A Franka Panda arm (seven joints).
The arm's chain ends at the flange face. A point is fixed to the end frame.
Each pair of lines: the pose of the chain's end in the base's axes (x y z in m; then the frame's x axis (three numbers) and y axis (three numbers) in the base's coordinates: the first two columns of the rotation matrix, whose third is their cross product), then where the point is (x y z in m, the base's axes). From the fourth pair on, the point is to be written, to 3 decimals.
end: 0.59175, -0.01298, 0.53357, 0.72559, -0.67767, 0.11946, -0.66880, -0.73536, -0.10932
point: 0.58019 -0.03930 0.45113
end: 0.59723, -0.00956, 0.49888, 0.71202, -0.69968, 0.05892, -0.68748, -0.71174, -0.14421
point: 0.58348 -0.03003 0.41512
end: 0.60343, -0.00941, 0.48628, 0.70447, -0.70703, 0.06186, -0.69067, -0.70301, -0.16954
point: 0.59120 -0.02841 0.40194
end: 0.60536, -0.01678, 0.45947, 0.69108, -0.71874, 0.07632, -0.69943, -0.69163, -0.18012
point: 0.594 -0.036 0.375
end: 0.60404, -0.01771, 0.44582, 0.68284, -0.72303, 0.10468, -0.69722, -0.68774, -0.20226
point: 0.596 -0.037 0.361
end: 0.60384, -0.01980, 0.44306, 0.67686, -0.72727, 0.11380, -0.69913, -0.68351, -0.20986
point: 0.597 -0.039 0.358
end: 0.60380, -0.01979, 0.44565, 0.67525, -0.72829, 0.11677, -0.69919, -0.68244, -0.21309
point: 0.597 -0.039 0.361
